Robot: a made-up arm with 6 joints.
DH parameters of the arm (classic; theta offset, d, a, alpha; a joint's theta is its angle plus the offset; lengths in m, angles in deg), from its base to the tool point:
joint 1: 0 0.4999 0 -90
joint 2: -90 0 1.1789 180
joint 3: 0 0 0 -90
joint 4: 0 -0.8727 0 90
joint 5: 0 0.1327 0 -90
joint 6: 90 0 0 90
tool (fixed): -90 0 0 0
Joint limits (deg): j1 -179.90..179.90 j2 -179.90..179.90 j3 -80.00..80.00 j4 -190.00..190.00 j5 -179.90..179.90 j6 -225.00..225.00
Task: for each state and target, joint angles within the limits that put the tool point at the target. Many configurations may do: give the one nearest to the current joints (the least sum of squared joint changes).
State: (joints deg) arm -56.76 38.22 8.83 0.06 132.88 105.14
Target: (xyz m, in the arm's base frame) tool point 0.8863 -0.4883 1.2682
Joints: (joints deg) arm -21.33 10.86 -15.05 -3.88 132.88 105.14
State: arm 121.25 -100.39 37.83 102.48 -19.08 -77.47
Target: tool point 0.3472 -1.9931 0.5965
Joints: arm 100.71 -96.52 59.91 102.77 -19.08 -77.47
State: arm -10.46 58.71 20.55 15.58 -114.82 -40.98
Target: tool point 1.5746 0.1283 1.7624
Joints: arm 9.08 42.24 65.27 23.27 -114.82 -40.98
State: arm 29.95 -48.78 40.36 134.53 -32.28 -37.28
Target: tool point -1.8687 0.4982 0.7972
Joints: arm -12.09 -96.80 47.31 136.09 -32.28 -37.28
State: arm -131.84 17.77 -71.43 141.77 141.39 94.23
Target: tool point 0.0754 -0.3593 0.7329
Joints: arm -96.25 20.20 -78.05 149.25 141.39 94.23
